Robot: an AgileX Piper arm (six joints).
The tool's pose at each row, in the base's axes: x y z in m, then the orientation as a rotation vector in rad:
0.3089 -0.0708 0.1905 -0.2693 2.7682 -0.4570
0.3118 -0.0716 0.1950 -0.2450 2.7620 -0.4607
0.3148 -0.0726 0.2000 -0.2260 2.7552 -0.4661
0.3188 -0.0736 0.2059 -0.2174 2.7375 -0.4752
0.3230 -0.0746 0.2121 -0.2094 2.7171 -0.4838
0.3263 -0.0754 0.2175 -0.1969 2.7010 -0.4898
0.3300 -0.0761 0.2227 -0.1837 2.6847 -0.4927
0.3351 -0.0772 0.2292 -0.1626 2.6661 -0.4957
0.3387 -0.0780 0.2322 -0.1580 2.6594 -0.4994
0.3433 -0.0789 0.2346 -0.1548 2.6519 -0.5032
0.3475 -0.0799 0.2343 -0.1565 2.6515 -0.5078
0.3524 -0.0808 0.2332 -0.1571 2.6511 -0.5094
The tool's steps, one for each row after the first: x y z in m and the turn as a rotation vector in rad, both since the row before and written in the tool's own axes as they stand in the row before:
-0.0038 -0.0027 -0.0028 0.0066 -0.0044 0.0168
-0.0040 -0.0030 -0.0031 0.0072 -0.0047 0.0130
-0.0053 -0.0034 -0.0036 0.0105 -0.0149 0.0062
-0.0056 -0.0035 -0.0036 0.0106 -0.0176 0.0062
-0.0047 -0.0029 -0.0032 0.0088 -0.0136 0.0093
-0.0051 -0.0028 -0.0028 0.0069 -0.0143 0.0104
-0.0068 -0.0037 -0.0031 0.0086 -0.0159 0.0162
-0.0043 -0.0020 -0.0008 0.0044 -0.0054 0.0033
-0.0049 -0.0019 0.0002 0.0044 -0.0063 0.0024
-0.0035 -0.0009 0.0024 0.0029 0.0004 -0.0020
-0.0038 -0.0006 0.0034 0.0011 -0.0001 -0.0007

